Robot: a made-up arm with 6 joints.
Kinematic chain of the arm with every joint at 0, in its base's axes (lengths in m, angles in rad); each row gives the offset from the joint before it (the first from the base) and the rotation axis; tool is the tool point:
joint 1: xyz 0 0 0.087 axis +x
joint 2: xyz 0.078 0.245 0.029 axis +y
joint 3: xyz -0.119 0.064 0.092 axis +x
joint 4: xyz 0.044 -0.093 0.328 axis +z
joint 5: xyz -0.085 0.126 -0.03 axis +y
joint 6: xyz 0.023 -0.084 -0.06 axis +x
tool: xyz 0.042 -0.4 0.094
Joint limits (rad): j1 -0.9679..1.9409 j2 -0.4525..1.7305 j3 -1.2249..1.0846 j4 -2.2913..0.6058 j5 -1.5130..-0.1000 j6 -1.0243..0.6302
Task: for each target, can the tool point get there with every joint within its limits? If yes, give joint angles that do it. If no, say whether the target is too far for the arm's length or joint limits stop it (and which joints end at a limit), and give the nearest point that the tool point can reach.
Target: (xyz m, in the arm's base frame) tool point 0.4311 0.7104 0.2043
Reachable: yes | joints -0.6957 1.3445 -0.5803 -1.4770 -0.4314 -0.1118
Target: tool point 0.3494 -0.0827 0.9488
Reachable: yes | joints 1.1788 1.1864 -0.6784 -1.8381 -0.7534 -0.6013
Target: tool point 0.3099 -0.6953 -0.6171
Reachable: no: joint limits stop it (at a limit: joint 1, joint 4, joint 6) | nearest point 0.2366 -0.5295 -0.2809 | short by 0.382 m
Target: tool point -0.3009 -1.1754 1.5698
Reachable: no: too far | nearest point -0.1151 -0.6142 0.8618 | short by 0.922 m
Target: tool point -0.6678 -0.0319 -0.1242
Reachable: no: joint limits stop it (at a limit: joint 1, joint 2, joint 6) | nearest point -0.4876 -0.0909 -0.0585 | short by 0.201 m
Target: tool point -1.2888 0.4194 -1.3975
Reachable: no: too far | nearest point -0.4169 0.4649 -0.5165 | short by 1.240 m
